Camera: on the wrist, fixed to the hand. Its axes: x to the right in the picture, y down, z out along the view.
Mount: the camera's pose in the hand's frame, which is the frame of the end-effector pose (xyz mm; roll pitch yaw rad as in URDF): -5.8 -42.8 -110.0 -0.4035 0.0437 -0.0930
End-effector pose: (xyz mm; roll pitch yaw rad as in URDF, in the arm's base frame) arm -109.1 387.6 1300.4 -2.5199 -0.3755 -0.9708
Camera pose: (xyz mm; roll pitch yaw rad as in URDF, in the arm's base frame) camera -160.0 410.1 1404.7 -2.9442 -0.4647 -0.9149
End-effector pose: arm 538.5 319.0 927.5 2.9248 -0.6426 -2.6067
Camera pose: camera 626.5 295.1 1002.7 2.4462 -0.6615 -2.4796
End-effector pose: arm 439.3 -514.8 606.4 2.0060 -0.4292 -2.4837
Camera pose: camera 518.0 -602.9 610.9 1.5720 -0.3621 -2.3994
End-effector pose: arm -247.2 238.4 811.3 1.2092 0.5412 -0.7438
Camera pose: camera -221.4 333.9 746.6 0.8134 0.6436 -0.7337
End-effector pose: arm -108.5 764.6 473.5 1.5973 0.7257 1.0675
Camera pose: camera -220.7 791.2 447.5 1.2429 0.8164 1.1349
